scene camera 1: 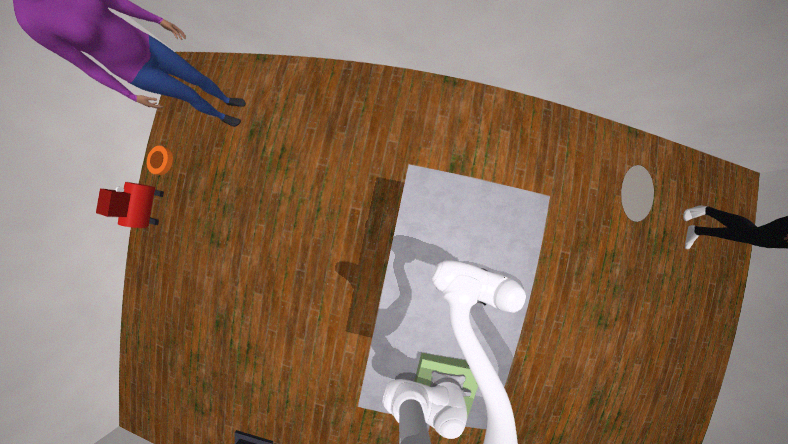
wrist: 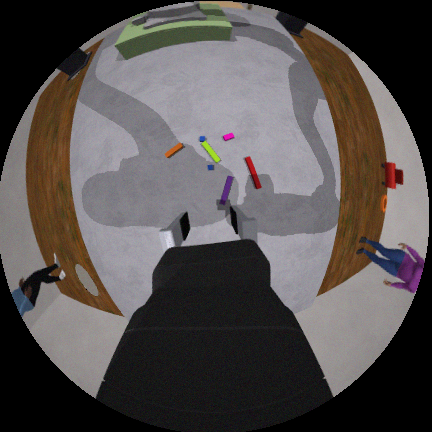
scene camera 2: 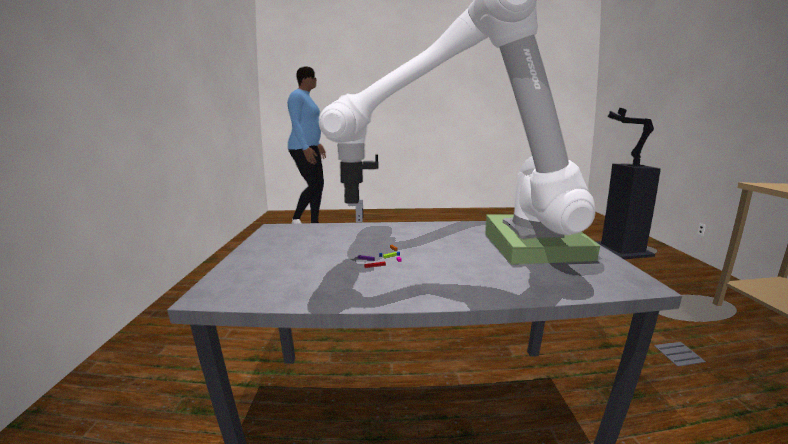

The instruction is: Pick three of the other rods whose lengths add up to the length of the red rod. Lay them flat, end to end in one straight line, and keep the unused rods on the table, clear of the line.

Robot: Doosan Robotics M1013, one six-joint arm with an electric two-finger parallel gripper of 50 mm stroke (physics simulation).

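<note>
The red rod lies flat, apart from the others. The lime rod lies flat between two short blue rods. One blue rod is close by its base-side end; the other blue rod is near its far end, slightly off its line. The purple rod, orange rod and short magenta rod lie separately. My gripper is open and empty, high above the table. The arm hides the rods in scene camera 1.
The grey table carries the green base block under the arm. The arm's shadow crosses several rods. People stand on the floor away from the table. A black pedestal stands behind the table's right side.
</note>
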